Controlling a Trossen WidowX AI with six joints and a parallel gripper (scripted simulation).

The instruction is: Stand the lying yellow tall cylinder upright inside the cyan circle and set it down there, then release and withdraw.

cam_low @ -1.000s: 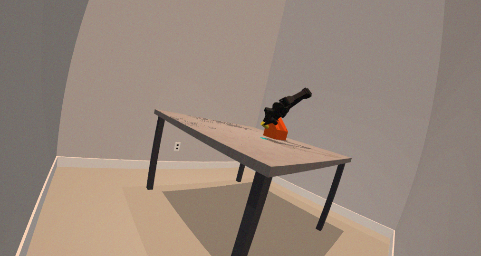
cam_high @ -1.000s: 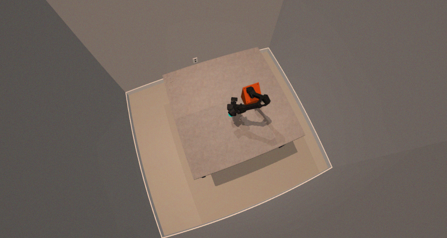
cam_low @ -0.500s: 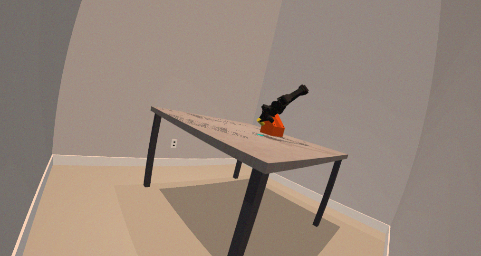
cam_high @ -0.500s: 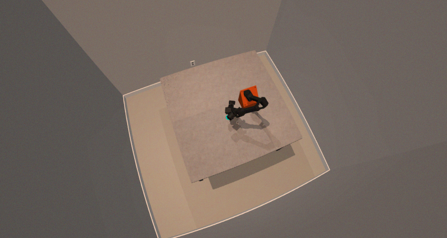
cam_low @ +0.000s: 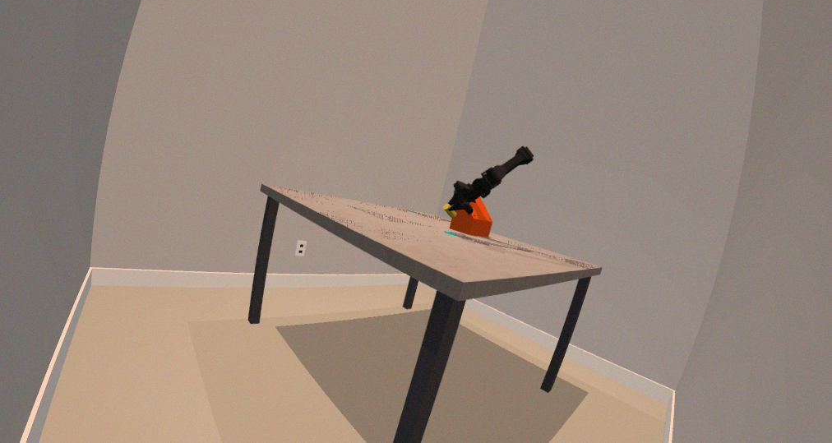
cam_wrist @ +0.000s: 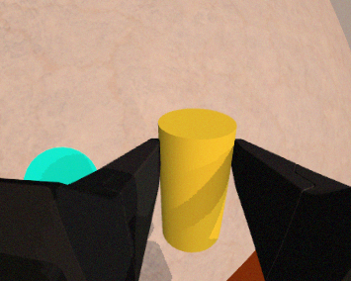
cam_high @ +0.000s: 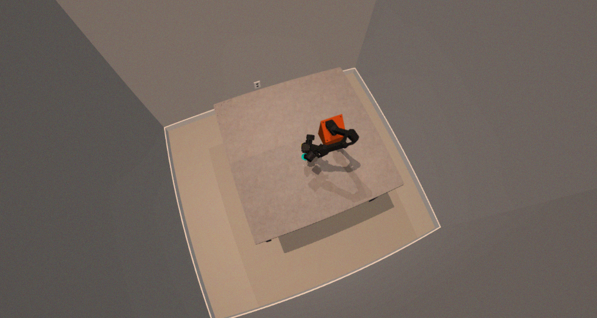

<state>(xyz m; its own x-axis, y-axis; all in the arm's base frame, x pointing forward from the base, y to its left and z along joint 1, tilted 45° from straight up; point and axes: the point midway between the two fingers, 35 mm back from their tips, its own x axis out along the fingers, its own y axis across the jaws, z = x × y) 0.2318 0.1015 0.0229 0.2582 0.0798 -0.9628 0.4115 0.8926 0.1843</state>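
The cyan circle lies 60 mm to the left of my gripper tip and 110 mm below it. Also, from my gripper tip: yellow tall cylinder (20 mm behind, 10 mm below).
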